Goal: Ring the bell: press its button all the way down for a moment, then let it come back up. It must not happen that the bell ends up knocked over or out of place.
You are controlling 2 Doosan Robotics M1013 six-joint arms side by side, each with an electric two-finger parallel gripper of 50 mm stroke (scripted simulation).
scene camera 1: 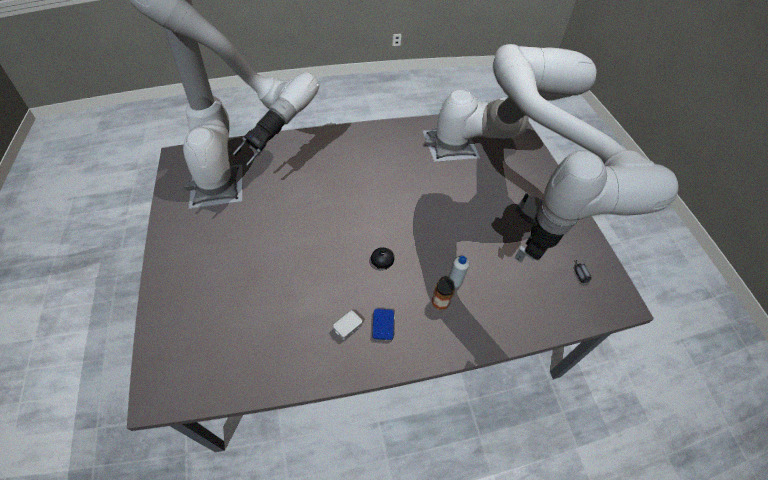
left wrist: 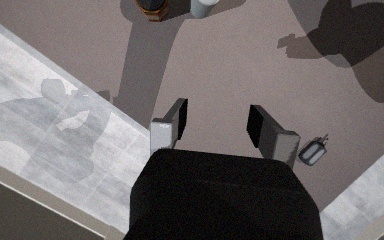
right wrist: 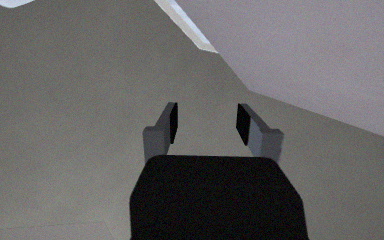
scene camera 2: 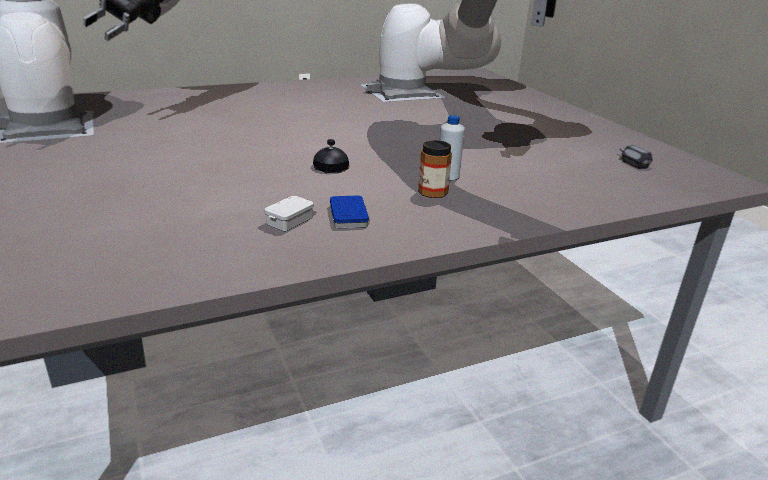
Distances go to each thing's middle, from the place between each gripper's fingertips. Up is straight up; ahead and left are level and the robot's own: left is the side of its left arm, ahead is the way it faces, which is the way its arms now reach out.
Now: right hand (scene camera 1: 240, 160) 38 cm short of the black bell (scene camera 2: 328, 160), 41 cm to the right of it and 23 cm above it. Round my right hand: white box (scene camera 2: 284, 215) (60 cm ahead, 23 cm to the left, 25 cm below); then blue-topped box (scene camera 2: 348, 211) (63 cm ahead, 34 cm to the left, 26 cm below); then white bottle (scene camera 2: 452, 132) (53 cm ahead, 64 cm to the left, 20 cm below).
Now: left hand (scene camera 1: 523, 252) 31 cm above the white bottle, 16 cm past it and 7 cm to the left of it. Round my left hand: white box: 48 cm to the right, 36 cm below, 8 cm behind; then blue-topped box: 37 cm to the right, 37 cm below, 6 cm behind; then black bell: 34 cm below, 31 cm behind, 30 cm to the right.
